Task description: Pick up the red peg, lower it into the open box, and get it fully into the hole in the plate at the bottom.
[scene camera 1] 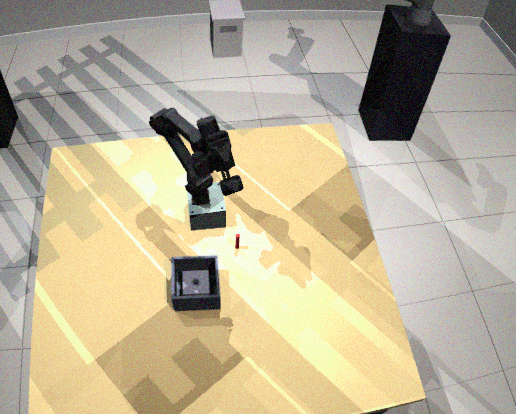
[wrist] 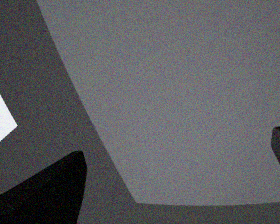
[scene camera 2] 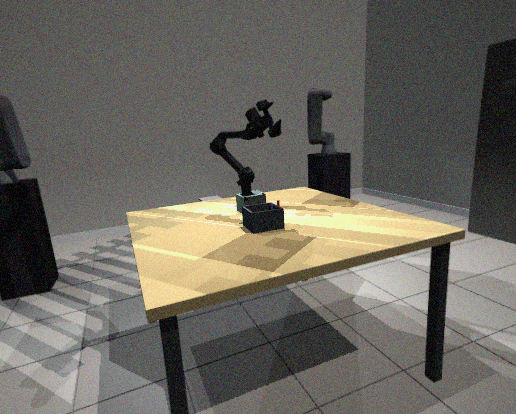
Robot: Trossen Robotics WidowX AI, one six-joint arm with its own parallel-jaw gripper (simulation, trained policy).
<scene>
In view: my gripper (scene camera 1: 231, 176) and a dark box (scene camera 1: 212, 301).
The dark box is seen too in scene camera 2 (scene camera 2: 257, 218). My gripper also shows in the wrist view (wrist: 182, 150). The wrist view misses the dark box: it is out of frame.
</scene>
